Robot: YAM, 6 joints.
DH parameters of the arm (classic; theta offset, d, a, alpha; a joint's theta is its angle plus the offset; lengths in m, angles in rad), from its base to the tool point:
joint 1: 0 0.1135 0.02 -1.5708
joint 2: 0 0 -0.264 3.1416
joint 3: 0.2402 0 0.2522 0
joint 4: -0.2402 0 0.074 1.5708
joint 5: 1.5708 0 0 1.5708
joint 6: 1.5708 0.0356 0 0
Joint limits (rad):
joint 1: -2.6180..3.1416
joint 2: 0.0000..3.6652
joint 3: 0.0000..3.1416
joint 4: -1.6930..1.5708
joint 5: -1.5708..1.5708
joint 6: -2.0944..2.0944
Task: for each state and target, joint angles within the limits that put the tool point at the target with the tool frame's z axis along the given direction. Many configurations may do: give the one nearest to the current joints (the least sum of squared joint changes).
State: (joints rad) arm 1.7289 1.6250 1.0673 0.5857 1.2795 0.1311
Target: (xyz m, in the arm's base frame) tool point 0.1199 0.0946 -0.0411 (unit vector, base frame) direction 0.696 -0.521 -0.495
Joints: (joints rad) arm 0.8717 2.4044 0.2917 0.6409 1.0504 0.1311
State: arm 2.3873 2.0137 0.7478 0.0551 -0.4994 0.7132
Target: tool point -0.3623 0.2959 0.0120 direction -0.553 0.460 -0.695
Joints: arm 2.4573 2.4601 1.3567 0.3352 0.0068 0.7132
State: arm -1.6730 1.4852 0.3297 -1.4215 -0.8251 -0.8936
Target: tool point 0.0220 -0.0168 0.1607 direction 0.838 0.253 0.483
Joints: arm -1.8657 2.2348 0.0020 -1.6915 -0.8161 -0.8936
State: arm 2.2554 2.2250 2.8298 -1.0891 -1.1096 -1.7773
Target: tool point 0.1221 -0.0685 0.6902 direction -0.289 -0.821 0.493
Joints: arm 2.8532 1.3596 3.1382 -0.2959 -1.0532 -1.7773
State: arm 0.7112 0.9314 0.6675 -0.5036 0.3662 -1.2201
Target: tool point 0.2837 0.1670 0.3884 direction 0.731 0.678 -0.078
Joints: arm 0.5062 1.3797 1.2365 0.0628 -0.2408 -1.2201
